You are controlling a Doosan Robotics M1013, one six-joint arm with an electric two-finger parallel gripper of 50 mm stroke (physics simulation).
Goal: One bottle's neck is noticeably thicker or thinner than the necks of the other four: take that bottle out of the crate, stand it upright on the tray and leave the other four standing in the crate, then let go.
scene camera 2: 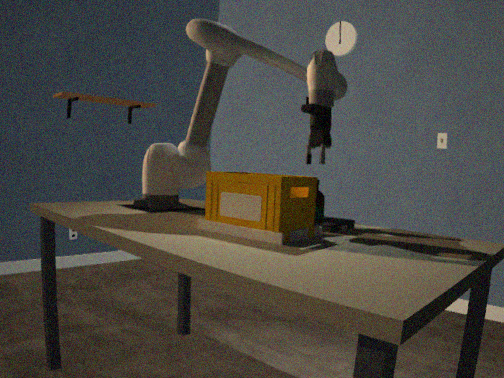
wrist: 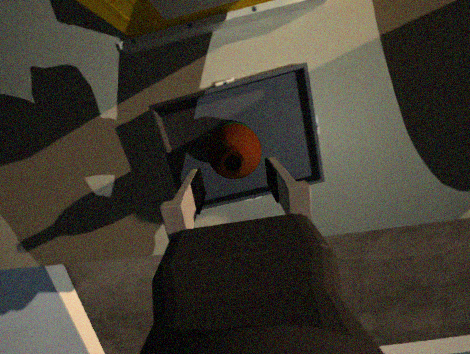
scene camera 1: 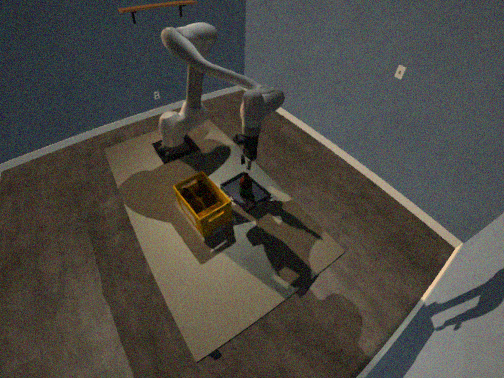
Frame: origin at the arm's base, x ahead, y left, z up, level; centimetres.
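Seen in the pictures: gripper, fingertip midpoint: (scene camera 2: 315, 163) (wrist: 234, 176) (scene camera 1: 245, 166); arm's base at its link origin: (scene camera 2: 160, 206) (scene camera 1: 175, 146).
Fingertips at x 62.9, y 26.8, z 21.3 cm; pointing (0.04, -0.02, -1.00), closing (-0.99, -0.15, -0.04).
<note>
Pixels of each thing's top centre, then the offset from my fingertips to it. Level surfaces: height alone.
- green bottle at its top centre: (wrist: 232, 163) (scene camera 2: 315, 180) (scene camera 1: 246, 174) dx +0.3, dy +0.3, dz -5.6 cm
- dark tray at its top centre: (wrist: 240, 145) (scene camera 2: 311, 218) (scene camera 1: 245, 189) dx -0.6, dy +0.3, dz -19.1 cm
- yellow crate at its top centre: (scene camera 2: 261, 174) (scene camera 1: 200, 193) dx +4.1, dy -27.5, dz -4.1 cm
- pale table at its surface level: dz -21.6 cm
An orange-red and green bottle (scene camera 1: 245, 184) (scene camera 2: 320, 201) (wrist: 243, 146) stands upright on the dark tray (scene camera 1: 259, 193) (scene camera 2: 341, 223) (wrist: 285, 105); in scene camera 2 the crate partly hides it. My gripper (scene camera 1: 246, 164) (scene camera 2: 315, 162) (wrist: 234, 176) is open and empty, above the bottle and apart from it. The yellow crate (scene camera 1: 216, 221) (scene camera 2: 272, 202) (wrist: 111, 16) stands beside the tray. Dark bottle shapes (scene camera 1: 190, 193) show inside it in scene camera 1; their number and necks are too dim to tell. The crate wall hides them in scene camera 2.
The crate and tray are on a pale table (scene camera 1: 172, 280) (scene camera 2: 300, 280). The crate's near corner rises close to the tray. The arm's base (scene camera 1: 175, 150) (scene camera 2: 156, 202) is bolted at the far end of the table. Dark shadows cross the table top.
</note>
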